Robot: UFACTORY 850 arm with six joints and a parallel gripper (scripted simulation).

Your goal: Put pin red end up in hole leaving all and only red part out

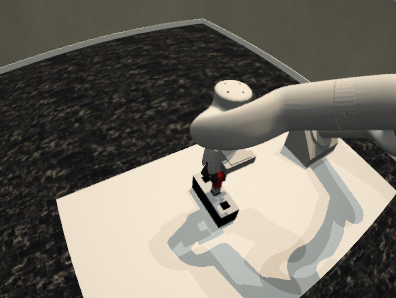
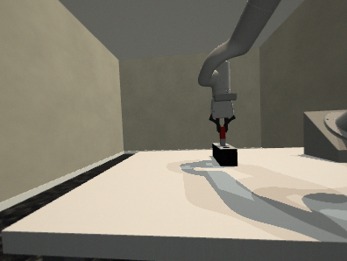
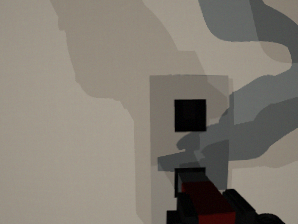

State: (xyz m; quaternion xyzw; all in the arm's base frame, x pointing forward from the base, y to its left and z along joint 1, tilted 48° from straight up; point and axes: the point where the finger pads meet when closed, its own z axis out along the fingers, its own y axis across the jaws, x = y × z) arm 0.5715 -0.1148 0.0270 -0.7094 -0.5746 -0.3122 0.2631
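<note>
Now: the pin 10 mm below my hand. Round my hand: black block (120 mm below).
</note>
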